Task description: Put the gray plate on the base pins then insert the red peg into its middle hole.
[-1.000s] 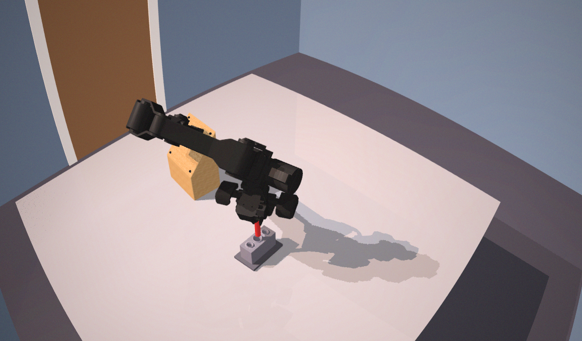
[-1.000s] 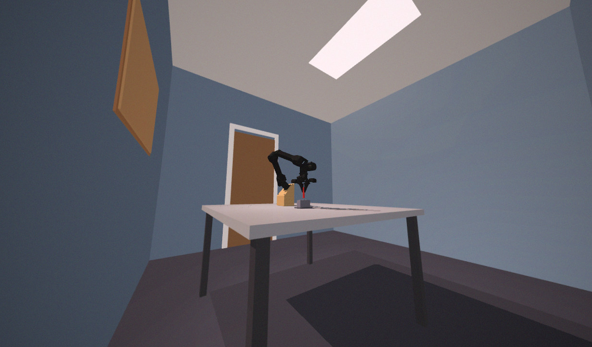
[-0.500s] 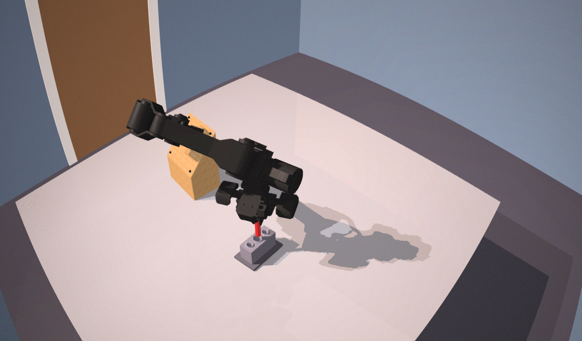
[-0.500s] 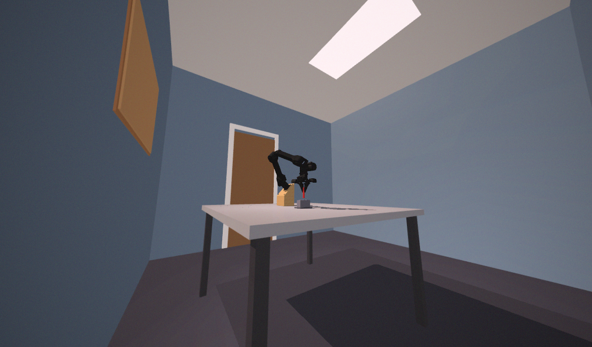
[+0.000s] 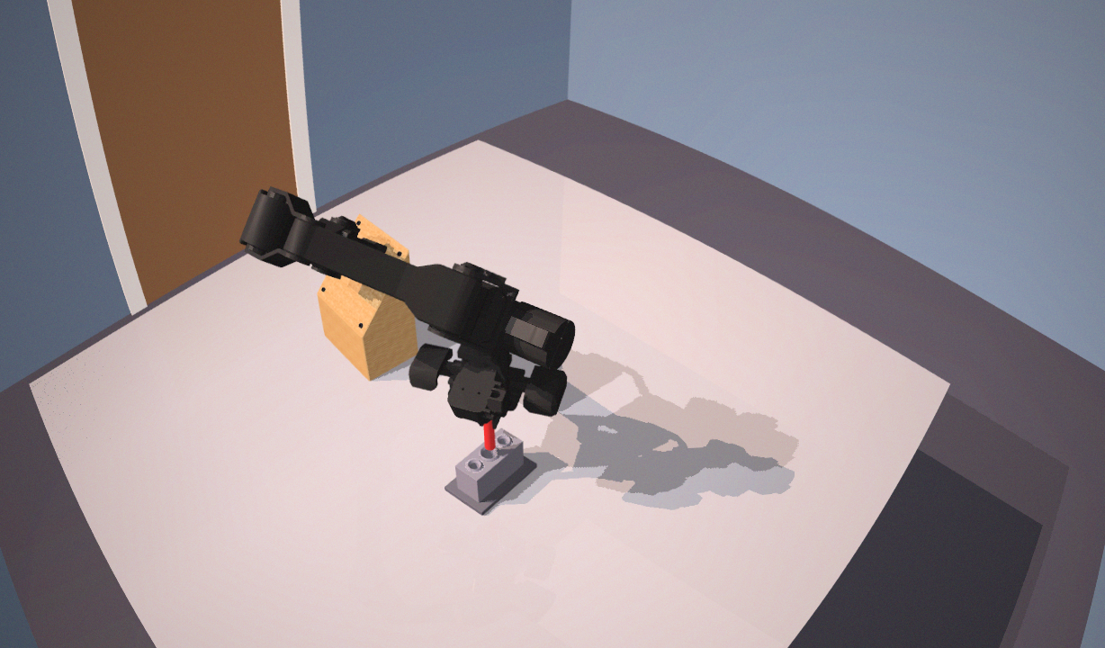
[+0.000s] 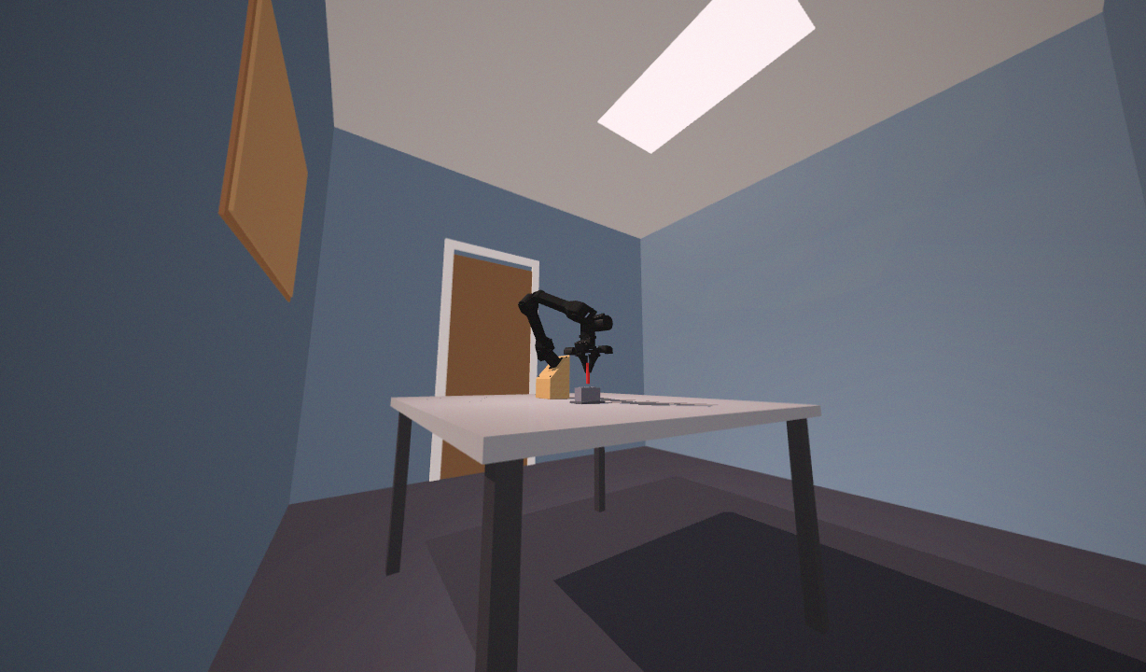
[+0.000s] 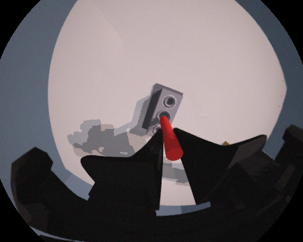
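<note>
My gripper tip is now 70 mm above the gray plate. Round my gripper tip: red peg right at my gripper tip; then dark gray base 110 mm below.
</note>
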